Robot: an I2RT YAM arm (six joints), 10 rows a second.
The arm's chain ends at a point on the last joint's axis. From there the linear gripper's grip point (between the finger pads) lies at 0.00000 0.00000 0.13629 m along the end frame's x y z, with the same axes.
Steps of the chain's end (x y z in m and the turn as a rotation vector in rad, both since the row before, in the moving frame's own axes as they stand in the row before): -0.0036 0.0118 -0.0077 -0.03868 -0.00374 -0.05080; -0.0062 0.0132 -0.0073 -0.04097 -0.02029 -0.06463; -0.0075 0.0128 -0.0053 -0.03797 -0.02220 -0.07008; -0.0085 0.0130 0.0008 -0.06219 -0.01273 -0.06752; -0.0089 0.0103 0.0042 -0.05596 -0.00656 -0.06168
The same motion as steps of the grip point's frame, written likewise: -0.0040 0.0171 -0.0078 -0.03868 -0.00374 -0.05080; -0.0088 0.0189 -0.0074 -0.04097 -0.02029 -0.06463; -0.0103 0.0181 -0.0054 -0.03797 -0.02220 -0.07008; -0.0099 0.0215 0.0005 -0.06219 -0.01273 -0.06752; -0.0096 0.0179 0.0040 -0.05596 -0.00656 -0.06168
